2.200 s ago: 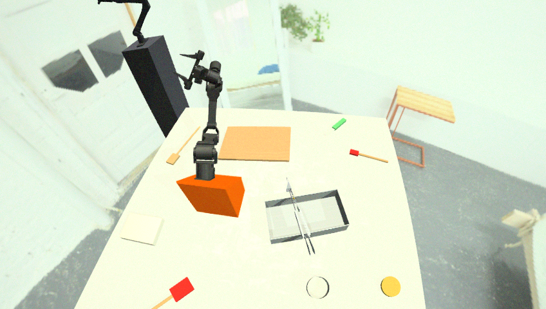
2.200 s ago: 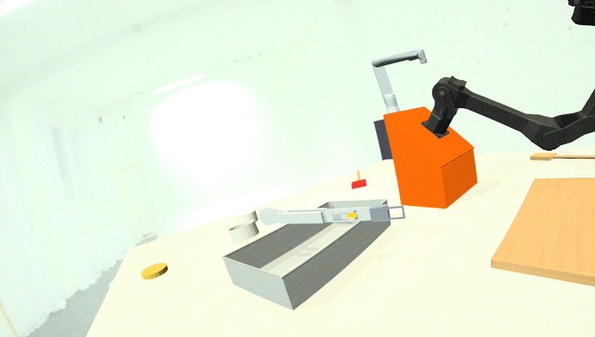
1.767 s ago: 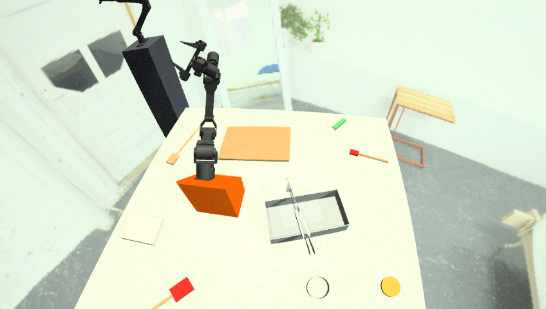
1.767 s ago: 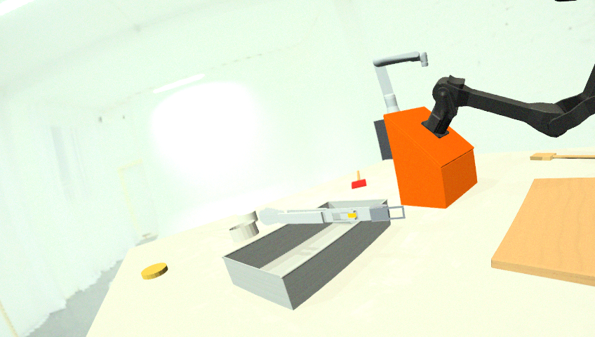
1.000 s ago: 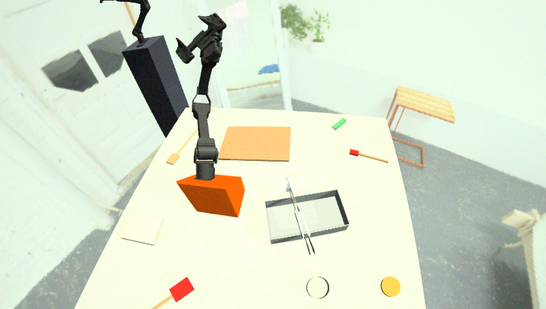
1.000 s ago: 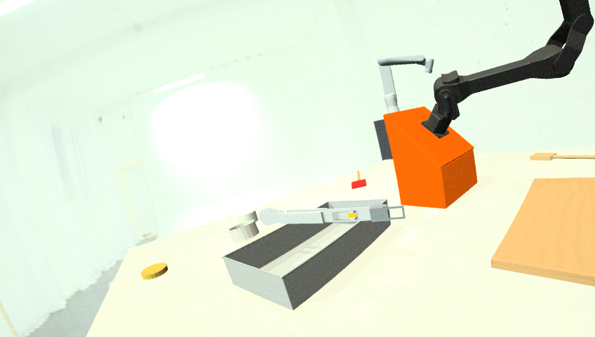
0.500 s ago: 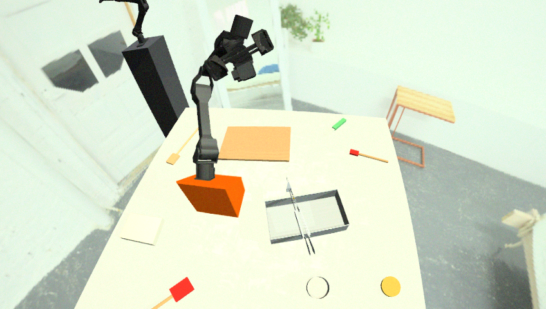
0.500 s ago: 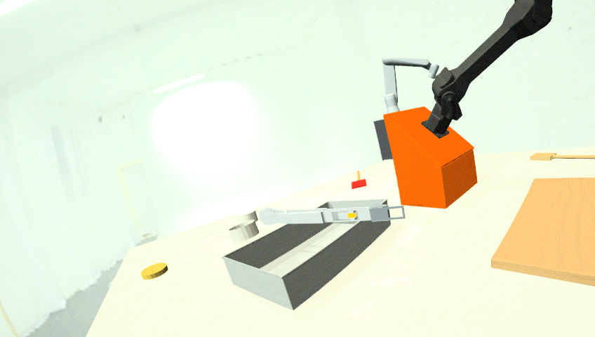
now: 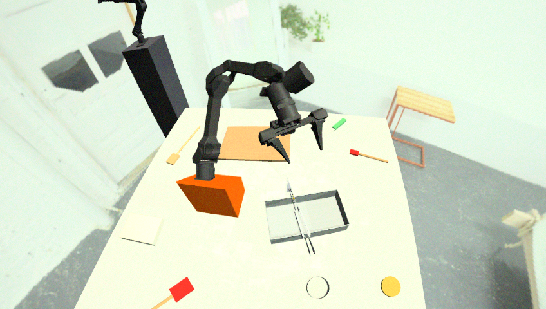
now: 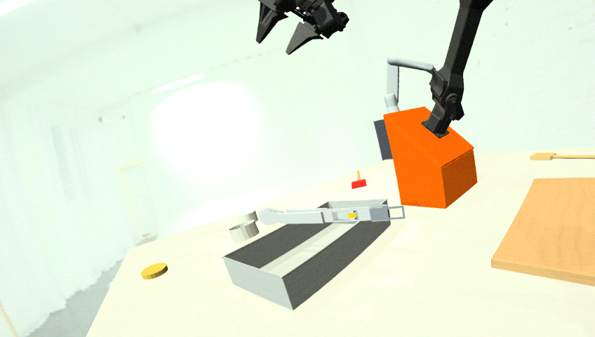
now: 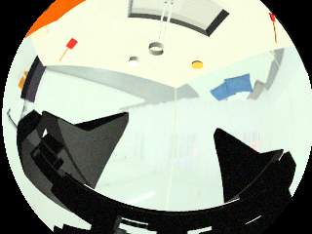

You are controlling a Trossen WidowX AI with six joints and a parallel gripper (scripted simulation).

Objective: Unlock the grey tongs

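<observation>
The roasting tin is 20 mm ahead of my gripper tip, 10 mm to the left of it and 370 mm below it. The rest, counted from my gripper tip: yellow disc 340 mm ahead, 250 mm to the right, 390 mm below; then wooden board 240 mm behind, 420 mm to the left, 390 mm below; then cream pad 670 mm behind, 120 mm to the right, 390 mm below.
</observation>
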